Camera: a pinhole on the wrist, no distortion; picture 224 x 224 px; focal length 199.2 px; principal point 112.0 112.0 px. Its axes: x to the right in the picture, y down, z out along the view. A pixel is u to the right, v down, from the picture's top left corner.
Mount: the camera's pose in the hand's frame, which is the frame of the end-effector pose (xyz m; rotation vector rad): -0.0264 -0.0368 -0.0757 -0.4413 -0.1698 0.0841
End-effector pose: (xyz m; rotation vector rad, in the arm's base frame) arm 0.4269 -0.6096 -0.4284 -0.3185 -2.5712 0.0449
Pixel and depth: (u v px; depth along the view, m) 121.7 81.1 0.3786
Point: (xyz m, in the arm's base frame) 0.3522 -0.5492 -0.7200
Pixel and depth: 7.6 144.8 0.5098
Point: 0.6336 -0.4763 -0.9062
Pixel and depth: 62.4 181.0 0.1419
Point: 0.5012 -0.5689 -0.5010
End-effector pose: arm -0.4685 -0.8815 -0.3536 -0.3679 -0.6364 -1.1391
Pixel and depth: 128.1 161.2 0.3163
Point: -0.3791 -0.6703 -0.2504
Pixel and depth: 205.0 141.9 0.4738
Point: -0.3066 -0.6577 -0.0102
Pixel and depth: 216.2 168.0 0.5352
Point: -0.2072 -0.6319 0.0443
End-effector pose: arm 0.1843 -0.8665 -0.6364 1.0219 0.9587 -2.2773
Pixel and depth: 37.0 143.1 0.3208
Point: 0.3157 -1.0522 -0.4465
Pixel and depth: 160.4 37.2 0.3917
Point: 0.0271 -1.1332 -0.4723
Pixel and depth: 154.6 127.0 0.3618
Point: 0.1784 -1.1449 -0.5649
